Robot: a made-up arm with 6 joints.
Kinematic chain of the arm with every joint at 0, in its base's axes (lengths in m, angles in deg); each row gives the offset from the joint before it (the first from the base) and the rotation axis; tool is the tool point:
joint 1: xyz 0 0 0.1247 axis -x
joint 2: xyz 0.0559 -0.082 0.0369 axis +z
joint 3: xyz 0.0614 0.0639 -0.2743 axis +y
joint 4: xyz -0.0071 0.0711 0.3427 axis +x
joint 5: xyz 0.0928 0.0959 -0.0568 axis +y
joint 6: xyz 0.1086 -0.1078 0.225 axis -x
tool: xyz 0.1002 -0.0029 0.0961
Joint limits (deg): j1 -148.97..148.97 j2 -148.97..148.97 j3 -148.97..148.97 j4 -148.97..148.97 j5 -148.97..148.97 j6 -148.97..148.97
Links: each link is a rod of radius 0.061 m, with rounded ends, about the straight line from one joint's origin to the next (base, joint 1, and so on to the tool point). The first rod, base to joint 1, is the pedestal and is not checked.
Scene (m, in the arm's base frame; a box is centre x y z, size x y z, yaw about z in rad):
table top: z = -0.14
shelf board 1: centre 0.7 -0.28 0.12 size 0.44 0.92 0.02 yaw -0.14
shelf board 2: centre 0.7 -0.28 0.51 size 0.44 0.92 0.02 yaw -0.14
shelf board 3: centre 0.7 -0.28 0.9 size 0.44 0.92 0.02 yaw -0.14
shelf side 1: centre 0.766 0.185 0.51 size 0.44 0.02 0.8 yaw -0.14
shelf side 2: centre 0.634 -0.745 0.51 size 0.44 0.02 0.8 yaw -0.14
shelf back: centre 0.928 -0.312 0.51 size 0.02 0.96 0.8 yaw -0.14
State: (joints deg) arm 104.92 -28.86 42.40 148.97 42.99 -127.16
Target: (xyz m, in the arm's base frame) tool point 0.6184 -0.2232 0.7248
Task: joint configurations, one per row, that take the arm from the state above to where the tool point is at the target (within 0.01 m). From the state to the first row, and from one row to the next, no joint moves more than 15 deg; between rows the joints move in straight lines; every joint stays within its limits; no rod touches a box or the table.
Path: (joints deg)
1: 104.27 -28.85 36.62 146.66 29.90 -125.04
2: 103.62 -28.85 30.85 144.35 16.81 -122.91
3: 102.97 -28.84 25.07 142.03 3.71 -120.79
4: 102.31 -28.84 19.30 139.72 -9.38 -118.67
5: 101.66 -28.83 13.52 137.41 -22.47 -116.55
6: 105.90 -40.07 26.21 136.97 -11.99 -114.58
7: 110.13 -51.31 38.89 136.53 -1.52 -112.61
8: 114.36 -62.55 51.58 136.09 8.96 -110.65
9: 118.60 -73.78 64.26 135.66 19.43 -108.68
10: 118.03 -70.77 68.04 138.98 33.05 -109.87
11: 117.45 -67.75 71.82 142.31 46.66 -111.06
12: 116.88 -64.73 75.60 145.64 60.28 -112.25
13: 116.31 -61.71 79.38 148.97 73.89 -113.44

